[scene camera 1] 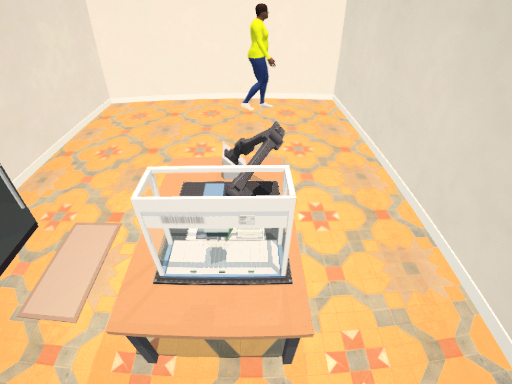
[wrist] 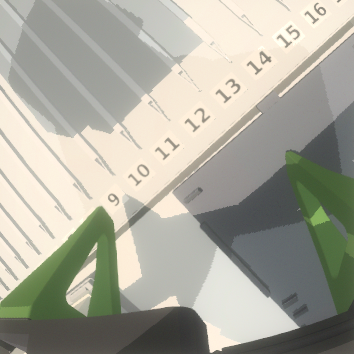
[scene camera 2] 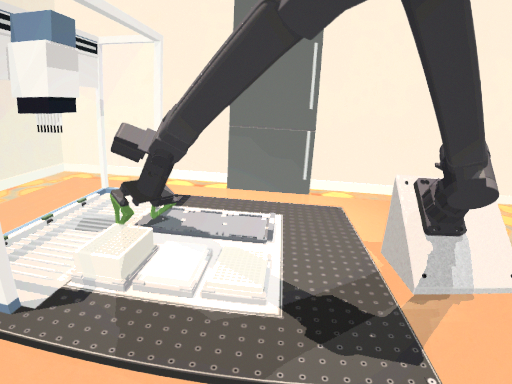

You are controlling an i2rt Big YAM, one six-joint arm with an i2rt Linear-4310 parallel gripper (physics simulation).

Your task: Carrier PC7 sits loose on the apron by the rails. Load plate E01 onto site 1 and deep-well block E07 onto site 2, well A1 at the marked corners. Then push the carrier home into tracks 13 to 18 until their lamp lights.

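Frame: origin at the arm's base, x down, y left, z ahead, level; centimetres.
Seen in the pictures: gripper, fingertip midpoint: (wrist: 193,188) (scene camera 2: 135,221); arm's base, origin of the base link: (scene camera 1: 230,157) (scene camera 2: 437,208).
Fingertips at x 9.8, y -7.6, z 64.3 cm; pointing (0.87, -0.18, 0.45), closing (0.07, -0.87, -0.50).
Pixels of each thing's top centre, then the offset from my fingertips to it. Level surfaces: height alone.
- grey carrier, middle of its top: (scene camera 2: 205,214) dx -1.3, dy -4.3, dz -15.7 cm
- tall white deep-well block, middle of its top: (scene camera 2: 116,239) (scene camera 1: 249,225) dx -3.6, dy +16.7, dz -3.8 cm
- smooth white piece, middle of its top: (scene camera 2: 176,258) dx -0.9, dy +16.6, dz -14.4 cm
- low well plate, middle of its top: (scene camera 2: 240,264) dx -0.9, dy +17.1, dz -25.7 cm
- grooved track deck, its level: dx +1.7 cm
- pipetting head, middle of its top: (scene camera 2: 44,45) dx -38.4, dy +2.2, dz +18.3 cm
- dark perforated board, its level: dx +1.7 cm
The grey carrier (scene camera 2: 220,226) (wrist: 260,185) lies flat on the white apron (scene camera 2: 274,305), its end beside the track numbers from about 12 upward. My gripper (scene camera 2: 138,218) (wrist: 193,188) is open and empty, low at the carrier's rail-side end. In the wrist view one fingertip is near number 9, off the carrier, and the other is over the carrier. A tall white deep-well block (scene camera 2: 117,252) stands on a holder near the rails. Beside it are a smooth white piece (scene camera 2: 172,266) and a low well plate (scene camera 2: 237,270) on holders. Their labels are unreadable, and no lit lamp shows.
The grooved track deck (scene camera 2: 40,257) (wrist: 55,90) lies inside the white-framed enclosure (scene camera 1: 215,204). A pipetting head (scene camera 2: 45,65) hangs over it. The dark perforated board (scene camera 2: 320,260) borders the apron. The arm's white pedestal (scene camera 2: 442,270) is at the right. A person (scene camera 1: 258,50) is beyond the table.
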